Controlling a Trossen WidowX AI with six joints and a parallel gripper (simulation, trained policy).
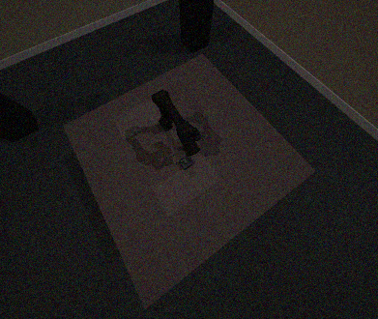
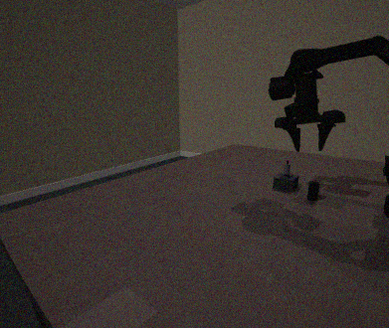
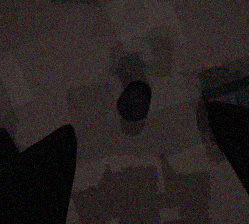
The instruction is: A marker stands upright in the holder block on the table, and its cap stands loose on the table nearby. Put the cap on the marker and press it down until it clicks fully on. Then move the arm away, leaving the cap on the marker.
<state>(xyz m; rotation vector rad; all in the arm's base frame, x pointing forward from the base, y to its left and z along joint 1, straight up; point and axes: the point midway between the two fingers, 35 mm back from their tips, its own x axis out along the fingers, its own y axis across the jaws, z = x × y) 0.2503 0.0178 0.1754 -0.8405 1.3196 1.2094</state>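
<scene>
The marker cap is 12 cm below my gripper tip, 2 cm behind it and 1 cm to the right of it. Also, from my gripper tip: holder block 12 cm below, 8 cm ahead, 7 cm to the right.
</scene>
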